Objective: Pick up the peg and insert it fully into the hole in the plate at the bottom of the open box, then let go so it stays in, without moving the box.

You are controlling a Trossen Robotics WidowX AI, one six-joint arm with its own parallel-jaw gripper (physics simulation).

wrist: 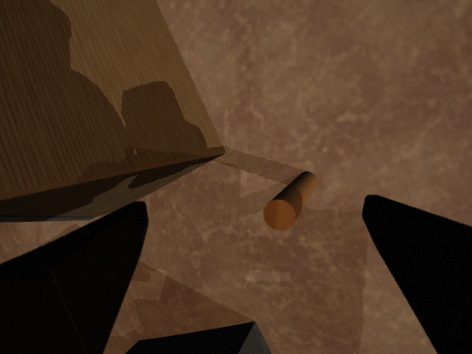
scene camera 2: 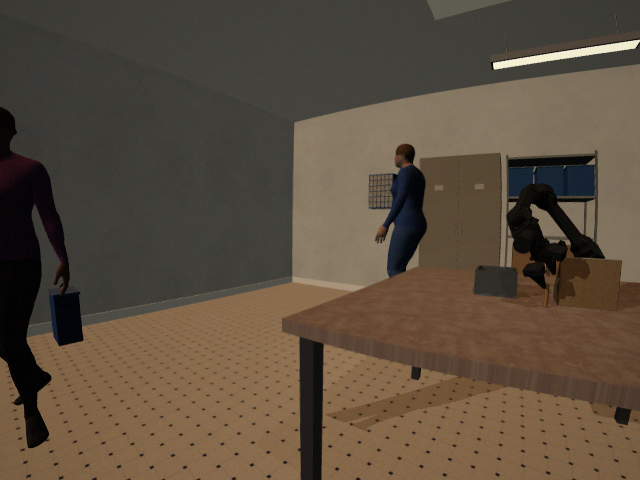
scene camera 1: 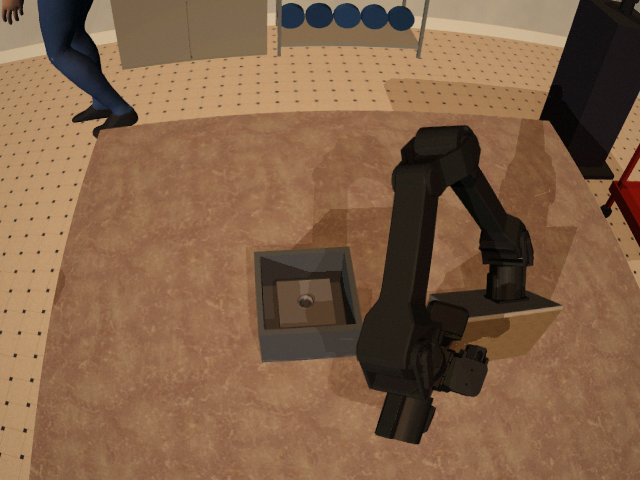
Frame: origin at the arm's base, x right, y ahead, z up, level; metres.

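Seen in the pictures: gripper, fingertip midpoint: (wrist: 256, 209) (scene camera 2: 549, 281); arm's base at its link origin: (scene camera 2: 592, 275) (scene camera 1: 506, 298).
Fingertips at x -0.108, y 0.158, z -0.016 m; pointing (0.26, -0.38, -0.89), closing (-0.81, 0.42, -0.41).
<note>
Pixels of each thing's top centre, then the offset from my fingertips to it. "pt": a spot on its surface instead.
- orange-brown round peg at its top centre: (wrist: 279, 215) (scene camera 2: 547, 283) dx -0.004, dy +0.007, dz -0.008 m
- grey open box at its top centre: (scene camera 1: 306, 289) (scene camera 2: 496, 268) dx +0.169, dy +0.179, dz +0.010 m
- light brown plate at its top centre: (scene camera 1: 305, 301) dx +0.169, dy +0.179, dz -0.027 m
- round hole at a spot on its surface: (scene camera 1: 306, 301) pt dx +0.178, dy +0.177, dz -0.041 m
- dark corner at a spot on its surface: (wrist: 200, 341) pt dx +0.140, dy +0.100, dz -0.072 m
The orange-brown round peg (scene camera 2: 545, 296) (wrist: 281, 215) stands upright on the table beside the wooden block; the arm hides it in scene camera 1. My gripper (scene camera 2: 547, 279) (wrist: 256, 209) is open and empty, with its fingers above the peg. In the wrist view the peg's top shows between the two fingertips, somewhat right of the middle. The grey open box (scene camera 1: 310, 345) (scene camera 2: 495, 283) stands left of the arm in scene camera 1. At its bottom lies the light brown plate (scene camera 1: 289, 316) with a round hole (scene camera 1: 306, 301) near its middle. The arm covers the fingertips in scene camera 1.
The wooden block (scene camera 1: 509, 333) (scene camera 2: 590, 284) (wrist: 115, 55) under the arm's base stands close to the peg. A dark corner (wrist: 200, 341) at the wrist view's bottom edge looks like part of the box. The arm's forearm passes close to the box's right side in scene camera 1.
</note>
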